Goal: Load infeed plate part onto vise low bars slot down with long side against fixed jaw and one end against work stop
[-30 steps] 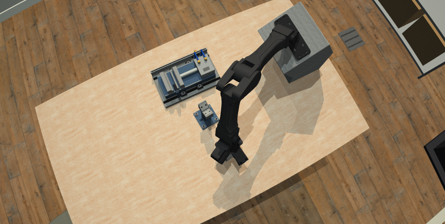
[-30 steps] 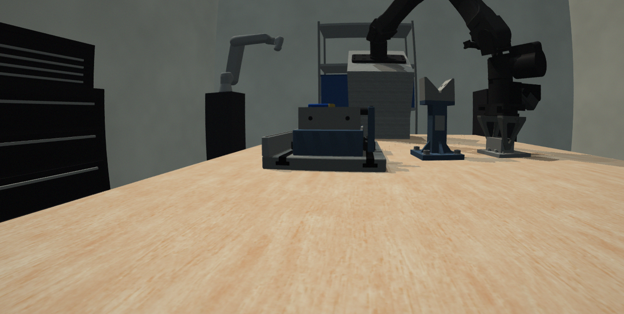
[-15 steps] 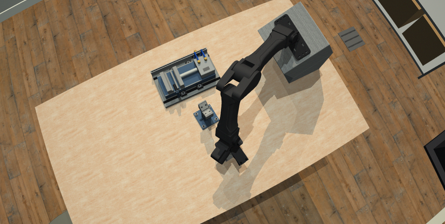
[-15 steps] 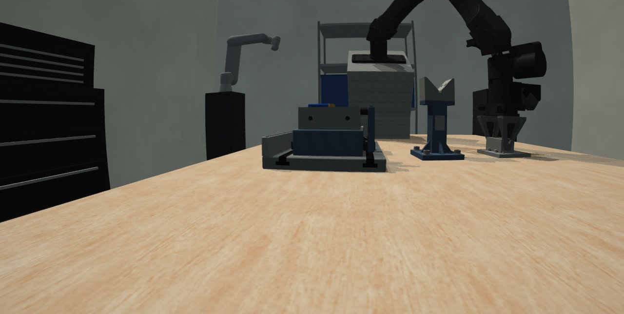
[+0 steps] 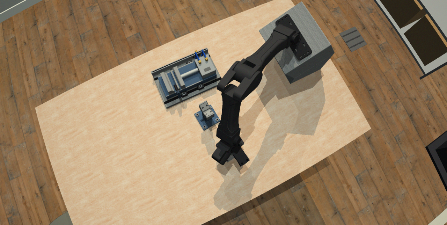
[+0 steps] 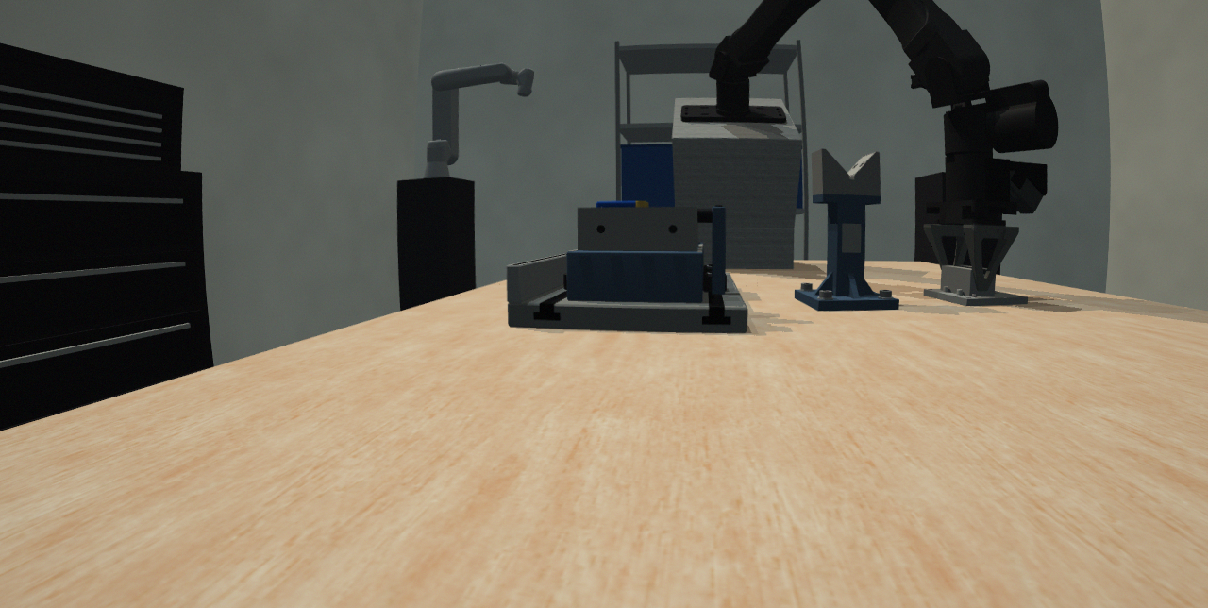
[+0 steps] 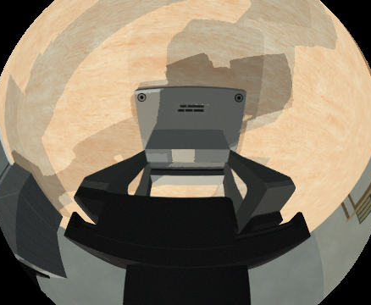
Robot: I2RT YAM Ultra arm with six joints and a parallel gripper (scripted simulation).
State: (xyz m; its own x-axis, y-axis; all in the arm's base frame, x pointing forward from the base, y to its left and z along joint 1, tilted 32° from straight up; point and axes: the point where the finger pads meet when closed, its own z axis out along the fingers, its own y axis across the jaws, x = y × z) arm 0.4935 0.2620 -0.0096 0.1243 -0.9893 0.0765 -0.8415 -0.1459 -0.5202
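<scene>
Right now the part is 1 cm above my hand. The rest, counted from my hand: work stop rod (11 cm ahead, 33 cm to the right, 7 cm above); infeed plate (1 cm to the left, 2 cm below); vise (4 cm ahead, 38 cm to the right, 2 cm above).
</scene>
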